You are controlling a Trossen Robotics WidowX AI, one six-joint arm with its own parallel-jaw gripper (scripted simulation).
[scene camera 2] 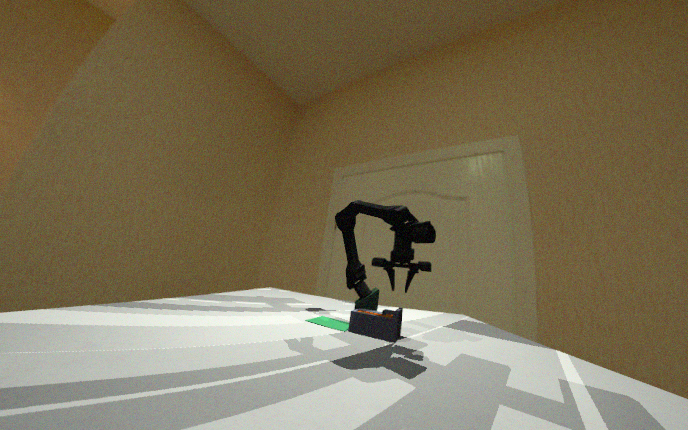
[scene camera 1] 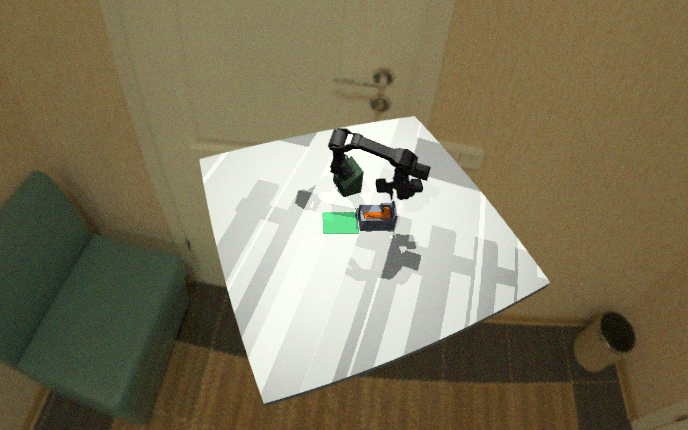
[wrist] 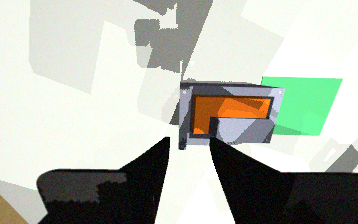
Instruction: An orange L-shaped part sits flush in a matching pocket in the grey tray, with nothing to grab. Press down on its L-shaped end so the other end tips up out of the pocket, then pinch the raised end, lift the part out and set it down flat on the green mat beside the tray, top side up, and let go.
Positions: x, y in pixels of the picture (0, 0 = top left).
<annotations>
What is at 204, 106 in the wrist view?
An orange L-shaped part.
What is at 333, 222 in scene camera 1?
A green mat.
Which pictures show my gripper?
Scene camera 2, scene camera 1 and the wrist view: all of them.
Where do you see a green mat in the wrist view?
At 306, 103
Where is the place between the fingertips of my gripper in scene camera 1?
At 396, 199
</annotations>
